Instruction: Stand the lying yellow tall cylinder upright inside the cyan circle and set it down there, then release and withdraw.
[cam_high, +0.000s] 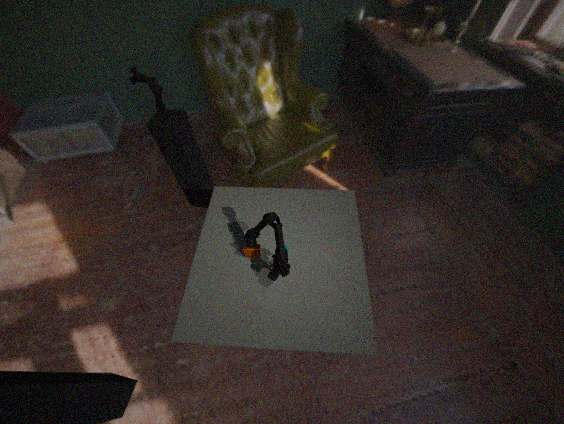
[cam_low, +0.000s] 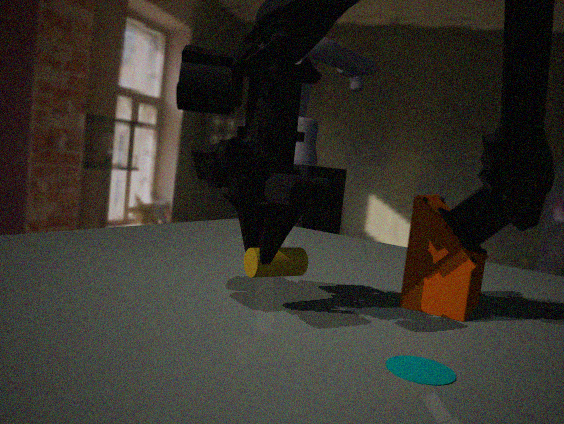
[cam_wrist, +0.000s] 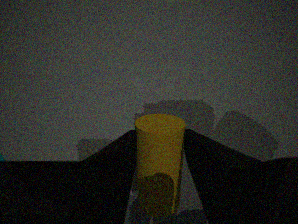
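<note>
Right now the cyan circle is 10 mm ahead of my gripper tip, 210 mm to the left of it and 50 mm below it. From my gripper tip the other things lie so: yellow tall cylinder 20 mm behind, 10 mm to the left.
</note>
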